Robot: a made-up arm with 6 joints.
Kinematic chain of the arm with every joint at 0, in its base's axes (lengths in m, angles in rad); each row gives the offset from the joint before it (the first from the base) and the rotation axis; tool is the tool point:
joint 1: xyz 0 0 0.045 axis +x
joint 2: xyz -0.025 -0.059 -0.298 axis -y
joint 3: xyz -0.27 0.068 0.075 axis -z
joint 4: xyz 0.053 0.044 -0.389 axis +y
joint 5: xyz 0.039 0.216 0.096 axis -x
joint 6: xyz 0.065 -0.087 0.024 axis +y
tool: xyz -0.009 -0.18 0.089
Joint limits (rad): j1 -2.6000..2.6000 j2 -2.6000..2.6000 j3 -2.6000..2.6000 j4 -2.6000..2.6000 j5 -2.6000..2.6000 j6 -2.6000..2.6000
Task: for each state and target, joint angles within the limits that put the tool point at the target. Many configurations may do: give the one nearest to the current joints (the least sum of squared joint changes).
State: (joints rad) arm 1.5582 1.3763 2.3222 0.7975 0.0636 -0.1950
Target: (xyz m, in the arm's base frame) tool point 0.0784 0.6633 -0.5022
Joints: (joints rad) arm 1.1553 1.3119 2.3819 0.9765 0.2384 -0.0997
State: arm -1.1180 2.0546 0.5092 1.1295 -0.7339 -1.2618
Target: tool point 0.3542 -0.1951 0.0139
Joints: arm -1.3134 2.4063 0.5425 1.1210 -0.5376 -1.1700
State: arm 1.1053 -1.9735 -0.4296 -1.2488 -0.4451 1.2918
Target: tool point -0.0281 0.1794 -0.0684
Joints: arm 0.1138 -2.3857 -0.2102 -1.5625 -1.1474 1.5648
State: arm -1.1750 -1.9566 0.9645 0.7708 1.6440 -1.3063
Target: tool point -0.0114 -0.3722 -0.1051
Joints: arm -1.2142 -1.5836 0.9938 0.3807 1.6186 -1.2806
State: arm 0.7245 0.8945 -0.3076 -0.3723 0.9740 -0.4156
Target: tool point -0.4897 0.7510 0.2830
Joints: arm 1.5685 0.6583 -0.5102 -1.0120 1.6509 -0.3845
